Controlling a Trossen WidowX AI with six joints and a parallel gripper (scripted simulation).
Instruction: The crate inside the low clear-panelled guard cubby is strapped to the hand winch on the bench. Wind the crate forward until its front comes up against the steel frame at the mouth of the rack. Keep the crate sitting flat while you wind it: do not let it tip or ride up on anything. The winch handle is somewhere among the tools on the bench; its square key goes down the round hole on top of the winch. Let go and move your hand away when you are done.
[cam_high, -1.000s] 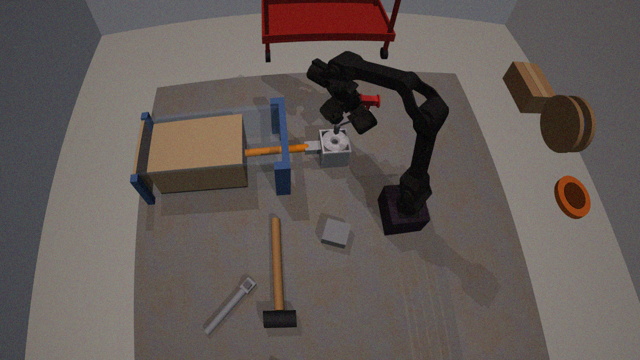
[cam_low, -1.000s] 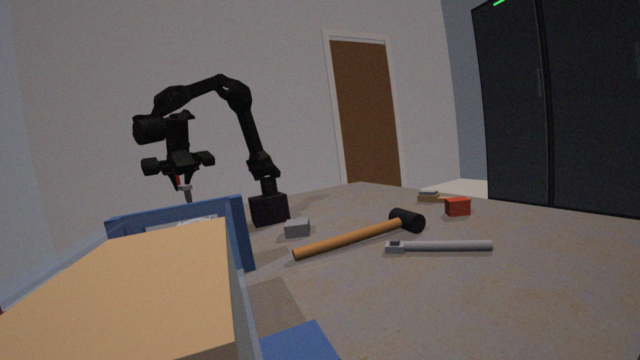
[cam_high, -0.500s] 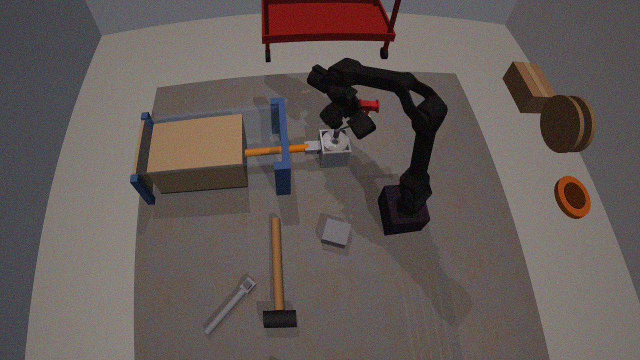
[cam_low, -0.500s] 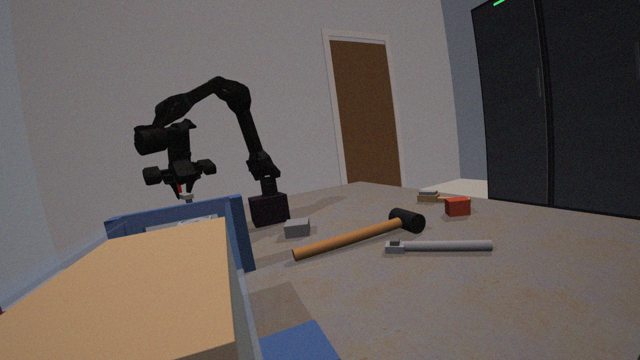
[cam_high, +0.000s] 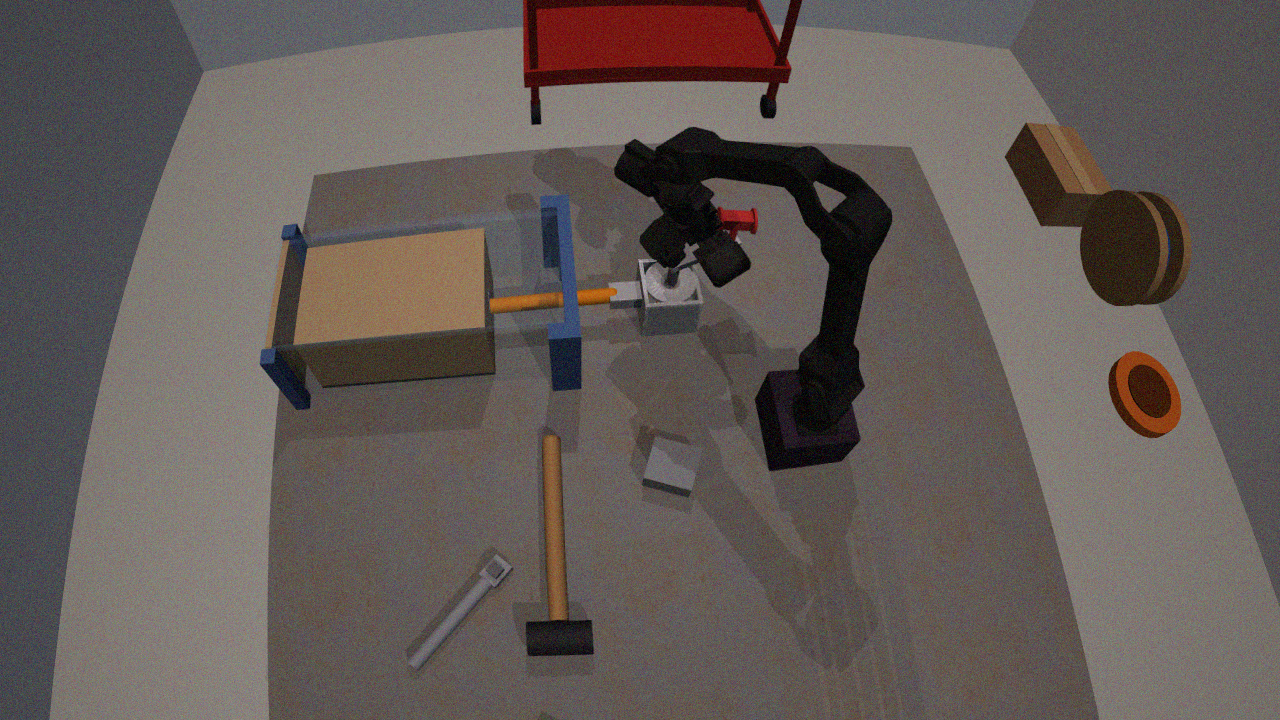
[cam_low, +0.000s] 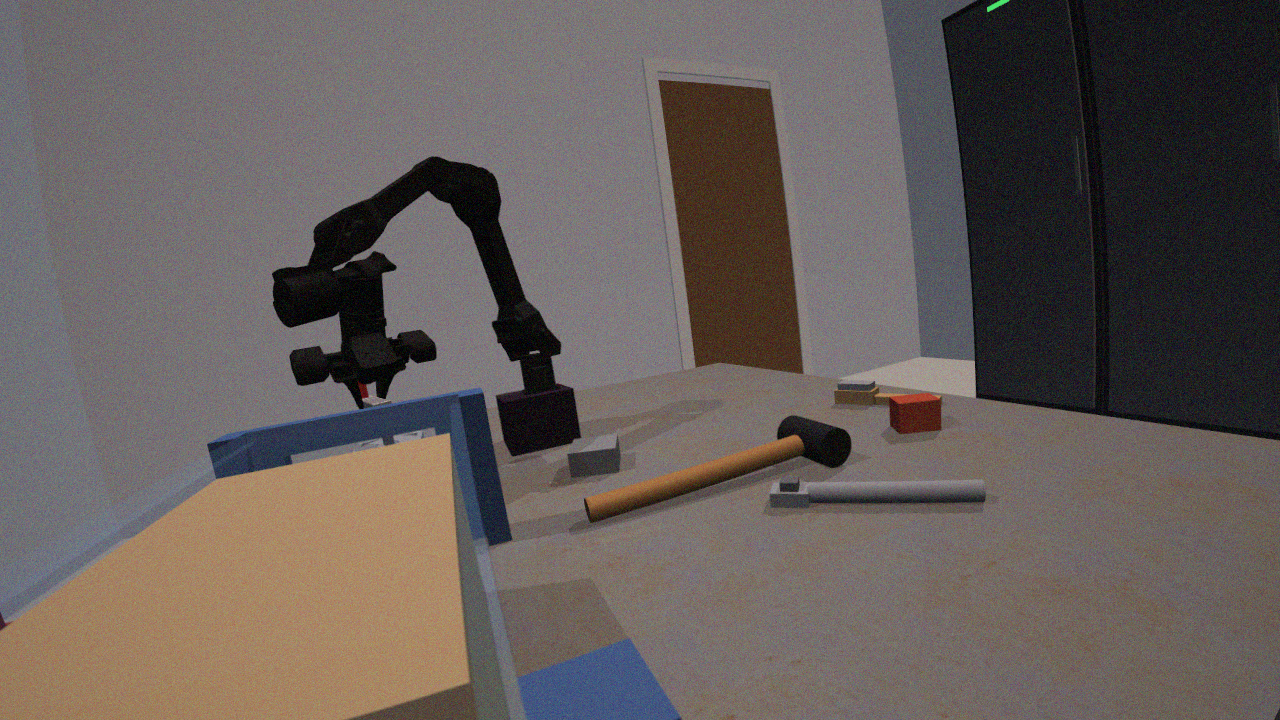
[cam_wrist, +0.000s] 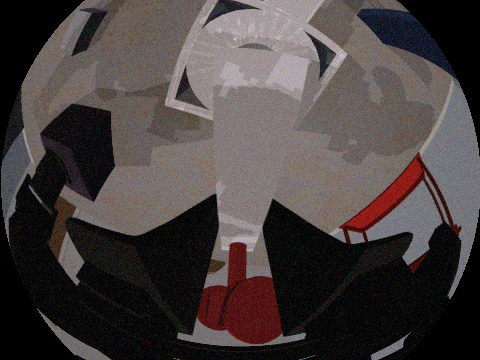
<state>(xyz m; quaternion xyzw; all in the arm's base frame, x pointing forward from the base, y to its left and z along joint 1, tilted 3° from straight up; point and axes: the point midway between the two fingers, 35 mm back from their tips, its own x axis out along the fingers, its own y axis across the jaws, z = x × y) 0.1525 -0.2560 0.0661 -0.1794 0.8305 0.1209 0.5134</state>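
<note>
My gripper tip is 2 cm below the winch handle. From my gripper tip the other things lie so: grey winch: 5 cm ahead, 2 cm to the left, 10 cm below; red knob: 3 cm behind, 1 cm to the right, 5 cm above; blue steel frame: 22 cm ahead, 4 cm to the left, 3 cm below.
</note>
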